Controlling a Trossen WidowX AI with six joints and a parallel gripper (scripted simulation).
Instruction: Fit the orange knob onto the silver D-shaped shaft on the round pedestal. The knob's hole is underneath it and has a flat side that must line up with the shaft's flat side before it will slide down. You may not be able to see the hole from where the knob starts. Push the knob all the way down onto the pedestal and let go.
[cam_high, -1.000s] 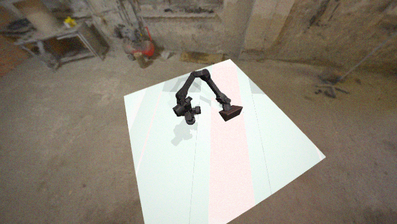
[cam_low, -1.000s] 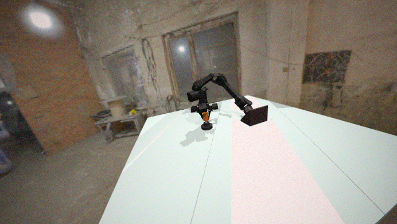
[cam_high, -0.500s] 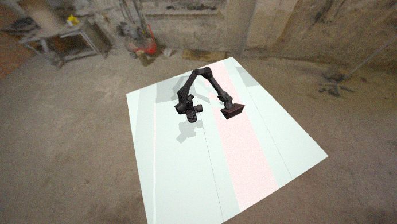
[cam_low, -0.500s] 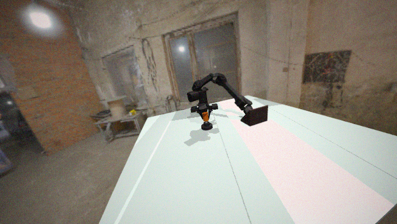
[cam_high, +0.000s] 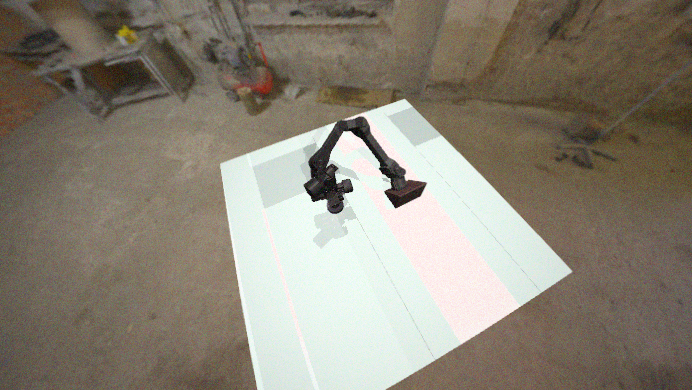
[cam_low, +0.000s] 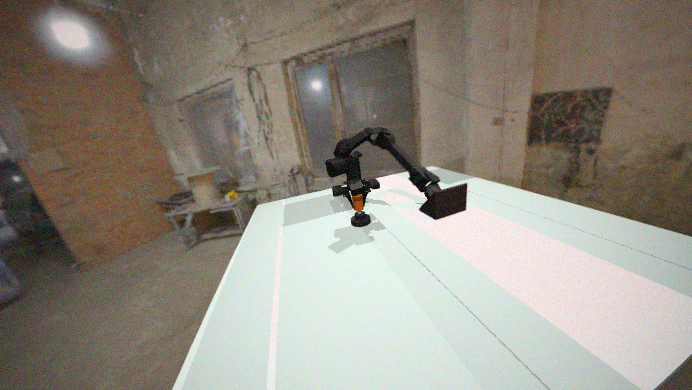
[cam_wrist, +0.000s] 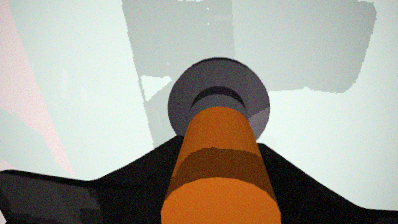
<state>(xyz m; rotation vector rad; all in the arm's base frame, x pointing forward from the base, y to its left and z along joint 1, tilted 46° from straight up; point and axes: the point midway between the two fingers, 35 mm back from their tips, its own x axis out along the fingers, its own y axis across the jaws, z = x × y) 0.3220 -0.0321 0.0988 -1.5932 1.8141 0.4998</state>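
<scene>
Now: the orange knob 3 cm above my gripper tip. From my gripper tip the other things lie so: round pedestal 4 cm below.
</scene>
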